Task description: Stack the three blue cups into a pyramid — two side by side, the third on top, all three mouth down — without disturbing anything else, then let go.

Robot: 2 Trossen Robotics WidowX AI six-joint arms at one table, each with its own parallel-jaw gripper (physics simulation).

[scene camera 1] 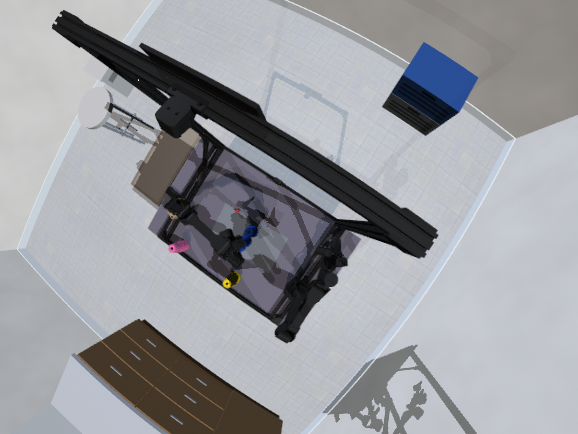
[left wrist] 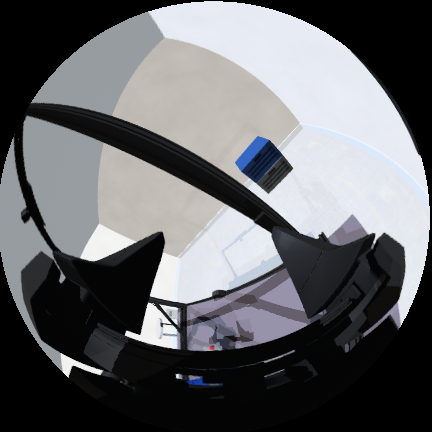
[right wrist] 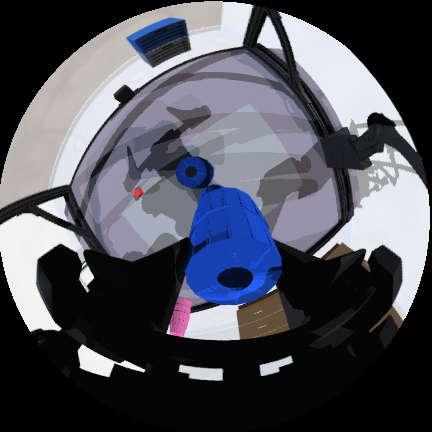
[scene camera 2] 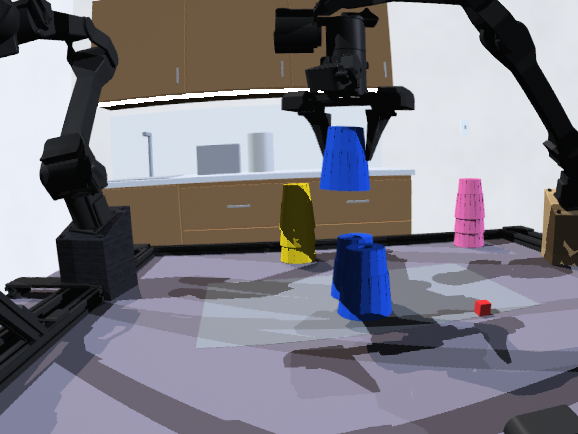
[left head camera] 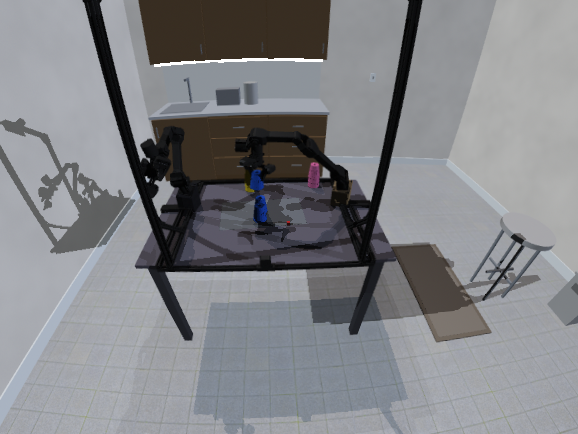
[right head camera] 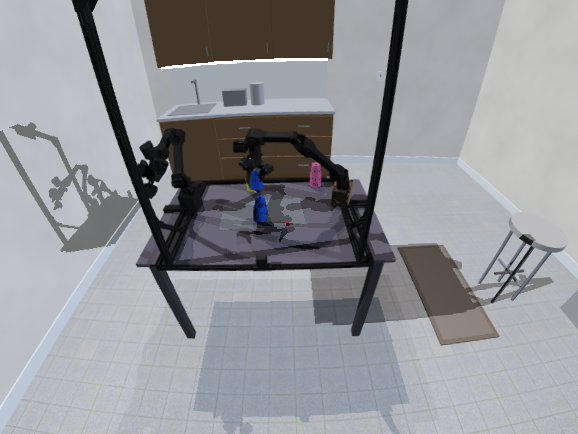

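Pixels of known places: left gripper, fingertip midpoint: [scene camera 1: 336, 236] [left wrist: 219, 234] [left head camera: 155, 189] [right head camera: 153, 190]; right gripper, fingertip midpoint: [right wrist: 228, 242] [scene camera 2: 347, 160] [left head camera: 257, 179] [right head camera: 256, 179]; left arm's base, origin of the base link: [scene camera 1: 295, 292] [right wrist: 359, 149] [scene camera 2: 92, 222] [left head camera: 186, 189] [right head camera: 187, 190]; right arm's base, origin of the base link: [scene camera 2: 573, 201] [left head camera: 342, 185] [right head camera: 343, 185].
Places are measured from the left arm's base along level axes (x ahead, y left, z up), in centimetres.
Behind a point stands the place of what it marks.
One blue cup [scene camera 2: 345, 162] {x 40.4, y 5.5, z 7.7 cm} [right wrist: 230, 245] {x 40.0, y 6.5, z 12.6 cm} [left head camera: 257, 181] {x 41.3, y 6.0, z 8.7 cm} [right head camera: 256, 181] {x 41.3, y 6.2, z 8.8 cm} is mouth down in the air, with my right gripper [scene camera 2: 347, 156] {x 40.0, y 9.2, z 7.9 cm} shut on its sides. Below it, two blue cups stand mouth down on the table, close together. The front cup [scene camera 2: 367, 287] {x 44.0, y -0.9, z -7.4 cm} [right wrist: 192, 162] {x 42.7, y 0.8, z -3.0 cm} partly covers the back cup [scene camera 2: 340, 267] {x 39.2, y 6.6, z -7.1 cm} in scene camera 2. In the right wrist view the held cup hides most of the back one. Whether the two standing cups touch is unclear. My left gripper [left wrist: 219, 234] {x 16.0, y -35.8, z 23.7 cm} is open and empty, raised at the left in the head camera views.
A yellow cup stack [scene camera 2: 297, 225] {x 27.5, y 25.5, z -4.3 cm} [scene camera 1: 230, 280] {x 26.9, y 26.4, z 2.1 cm} stands near the far edge. A pink cup stack [scene camera 2: 469, 215] {x 62.2, y 42.3, z -4.5 cm} [left head camera: 314, 175] {x 63.6, y 42.6, z -2.7 cm} [scene camera 1: 178, 246] {x 61.8, y 42.9, z 0.7 cm} stands at the far right in scene camera 2. A small red cube [scene camera 2: 482, 307] {x 58.9, y 1.3, z -10.6 cm} [right wrist: 138, 192] {x 58.5, y 2.3, z -10.2 cm} lies to the right of the blue cups in scene camera 2.
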